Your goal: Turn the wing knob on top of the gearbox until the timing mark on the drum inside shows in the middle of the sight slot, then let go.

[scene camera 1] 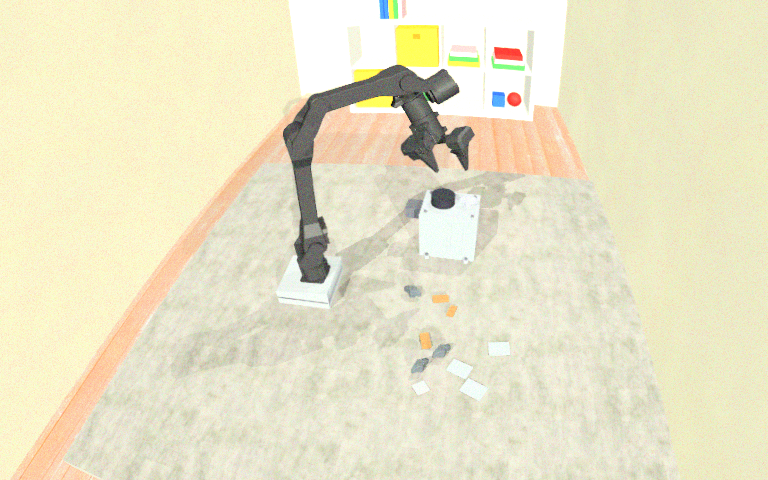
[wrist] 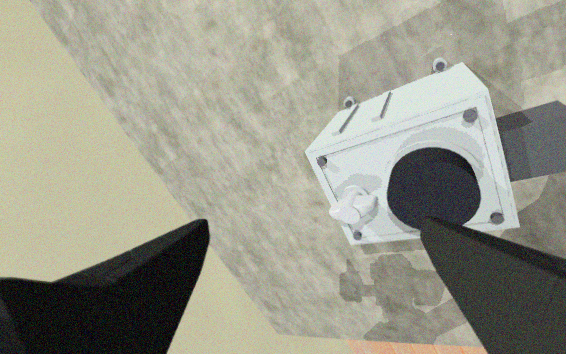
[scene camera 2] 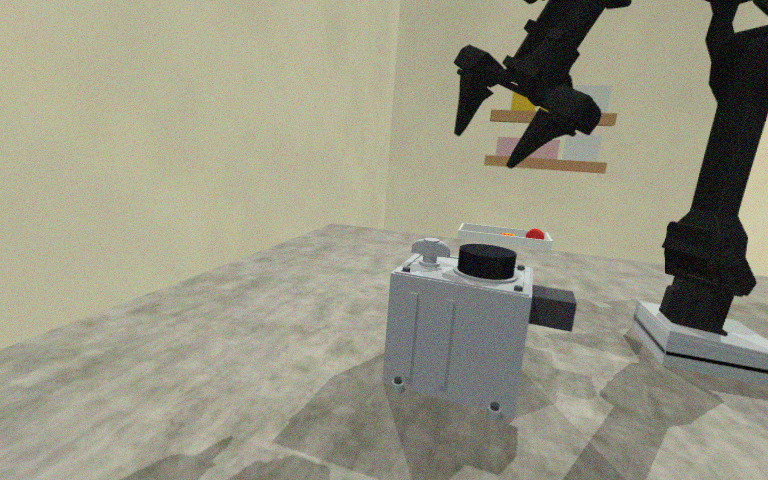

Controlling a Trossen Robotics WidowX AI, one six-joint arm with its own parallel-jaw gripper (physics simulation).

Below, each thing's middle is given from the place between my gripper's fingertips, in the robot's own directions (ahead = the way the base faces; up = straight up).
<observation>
Right now my hand is 140 mm above the wing knob (scene camera 2: 431, 248), 70 mm to the right of it and 40 mm short of it. The rest, counted from my hand: grey gearbox (scene camera 2: 457, 332): 190 mm below, 70 mm to the left, 30 mm behind.
</observation>
